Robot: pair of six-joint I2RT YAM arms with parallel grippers.
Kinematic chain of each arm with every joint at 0, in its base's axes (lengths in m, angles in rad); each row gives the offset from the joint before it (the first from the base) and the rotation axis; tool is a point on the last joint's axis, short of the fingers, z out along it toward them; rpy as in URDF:
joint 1: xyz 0 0 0.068 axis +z
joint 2: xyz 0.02 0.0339 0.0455 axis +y
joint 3: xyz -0.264 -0.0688 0 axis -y
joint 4: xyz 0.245 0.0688 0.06 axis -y
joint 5: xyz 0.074 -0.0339 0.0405 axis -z
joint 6: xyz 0.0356 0 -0.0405 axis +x
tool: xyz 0 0 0 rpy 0 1.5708 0
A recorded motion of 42 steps. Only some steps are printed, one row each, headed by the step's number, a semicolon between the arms.
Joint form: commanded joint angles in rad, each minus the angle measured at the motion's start. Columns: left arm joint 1, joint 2, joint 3, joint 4, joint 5, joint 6; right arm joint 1, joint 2, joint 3, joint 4, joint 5, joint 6.
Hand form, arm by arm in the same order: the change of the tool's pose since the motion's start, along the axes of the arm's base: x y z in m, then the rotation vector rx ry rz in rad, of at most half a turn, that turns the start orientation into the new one. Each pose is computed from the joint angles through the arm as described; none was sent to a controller.
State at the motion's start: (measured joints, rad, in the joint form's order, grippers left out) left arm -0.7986 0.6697 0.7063 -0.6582 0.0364 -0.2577; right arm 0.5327 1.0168 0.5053 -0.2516 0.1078 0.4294
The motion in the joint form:
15: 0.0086 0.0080 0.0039 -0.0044 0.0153 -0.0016; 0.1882 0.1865 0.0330 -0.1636 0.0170 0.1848
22: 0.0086 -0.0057 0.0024 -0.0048 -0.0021 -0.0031; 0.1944 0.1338 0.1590 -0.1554 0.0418 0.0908
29: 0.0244 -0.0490 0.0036 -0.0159 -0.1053 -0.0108; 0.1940 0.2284 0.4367 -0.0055 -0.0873 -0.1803
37: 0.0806 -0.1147 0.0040 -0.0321 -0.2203 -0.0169; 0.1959 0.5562 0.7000 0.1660 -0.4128 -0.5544
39: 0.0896 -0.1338 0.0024 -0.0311 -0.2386 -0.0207; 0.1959 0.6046 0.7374 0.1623 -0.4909 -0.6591
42: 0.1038 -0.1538 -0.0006 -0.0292 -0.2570 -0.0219; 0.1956 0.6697 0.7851 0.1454 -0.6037 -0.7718
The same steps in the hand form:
15: 0.0012 -0.0003 -0.0001 -0.0011 0.0133 -0.0029; -0.0189 0.0331 -0.0353 -0.0936 0.2958 0.0297
22: 0.0000 0.0018 0.0011 -0.0032 -0.0013 0.0121; -0.0051 0.0460 0.0132 -0.0454 0.1135 0.0995
29: -0.0017 0.0118 0.0057 0.0098 -0.0620 0.1172; 0.0329 0.0857 0.0947 0.0408 -0.2071 0.3728
37: -0.0038 0.0291 0.0117 0.0170 -0.1368 0.2742; 0.0903 0.1530 0.1033 0.0245 -0.4239 0.8439
39: -0.0053 0.0327 0.0133 0.0083 -0.1539 0.3017; 0.0967 0.1622 0.0993 0.0027 -0.4627 0.9636
42: -0.0066 0.0368 0.0145 0.0015 -0.1725 0.3331; 0.1043 0.1736 0.0911 0.0026 -0.4910 1.1137

